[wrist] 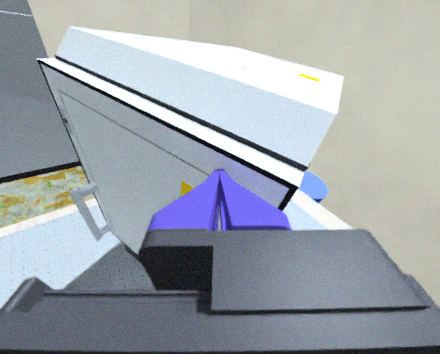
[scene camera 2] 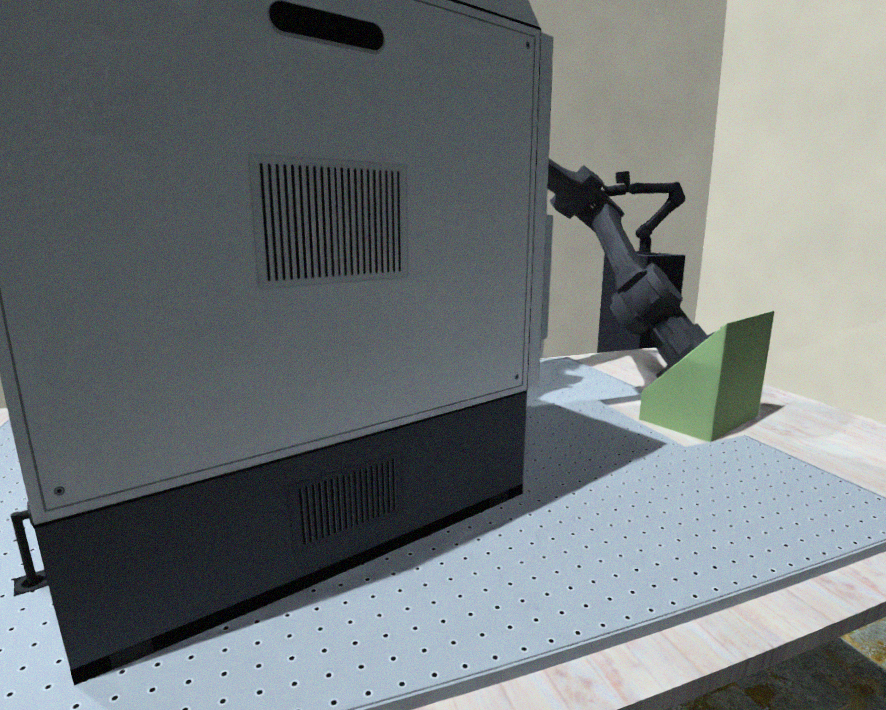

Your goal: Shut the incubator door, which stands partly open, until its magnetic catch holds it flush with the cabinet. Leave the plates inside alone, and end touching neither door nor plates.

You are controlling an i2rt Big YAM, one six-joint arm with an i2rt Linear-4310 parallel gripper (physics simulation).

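Places are measured from the arm's base along level axes (x ahead, y left, z up), in centimetres.
Where they show: gripper, fingertip midpoint: (wrist: 219,176); arm's base, link origin: (scene camera 2: 694,359).
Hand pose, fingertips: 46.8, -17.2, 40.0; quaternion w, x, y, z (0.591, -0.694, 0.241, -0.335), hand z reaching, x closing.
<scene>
Each offset is from my fingertips to the top centre of the thing, as dx, dy, dz. "*": to the spot under its first point. Level surfaces: height alone.
The incubator cabinet @(+22.6, +14.3, +5.7) (scene camera 2: 184,355) (wrist: 200,75) shows its side in the scene view and its top in the wrist view. Its door (scene camera 2: 546,110) (wrist: 120,145) lies close along the cabinet front; a narrow dark line runs between them in the wrist view. Whether it is fully flush I cannot tell. A grey handle @(* -6.5, +22.5, -21.7) (wrist: 90,212) is at the door's lower left. My gripper (wrist: 219,176) is shut and empty, its purple fingertips in front of the door's outer face, partly covering a yellow mark @(* -0.5, +3.0, -3.6) (wrist: 186,189). Contact with the door cannot be judged. The fingertips are hidden in the scene view. The plates do not show.
A green wedge block (scene camera 2: 684,403) stands beside my arm's base. A perforated board @(dz -49.3) (scene camera 2: 591,539) lies under the cabinet. A black bracket @(* +48.8, +19.6, -45.7) (scene camera 2: 25,550) stands at its far left. Another dark arm (scene camera 2: 654,189) stands behind on a black pedestal. A blue round object (wrist: 316,188) shows beyond the door's right corner.
</scene>
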